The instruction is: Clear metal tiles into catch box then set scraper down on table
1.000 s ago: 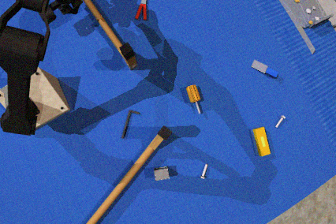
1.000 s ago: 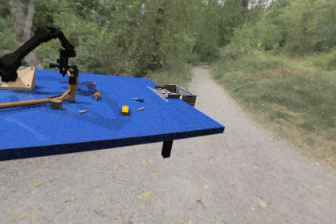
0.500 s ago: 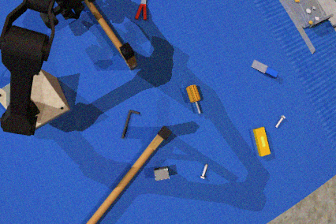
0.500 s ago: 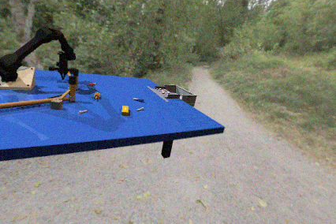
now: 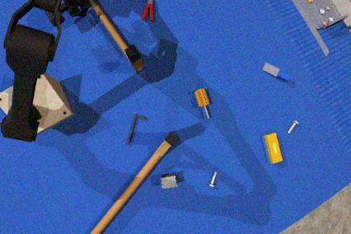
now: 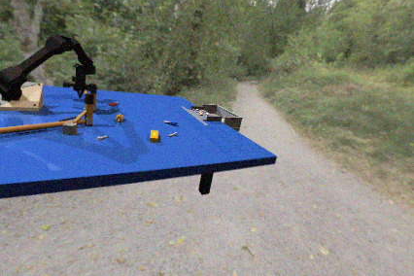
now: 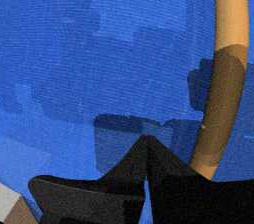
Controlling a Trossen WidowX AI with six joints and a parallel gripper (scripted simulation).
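The long scraper is 4 cm ahead of my gripper tip, 3 cm to the left of it and 5 cm above it. Round my gripper tip: black hex key (1 cm behind, 39 cm to the right, 1 cm below); red-handled tool (21 cm ahead, 7 cm to the right, 1 cm below); orange-handled tool (20 cm ahead, 43 cm to the right, 1 cm above).
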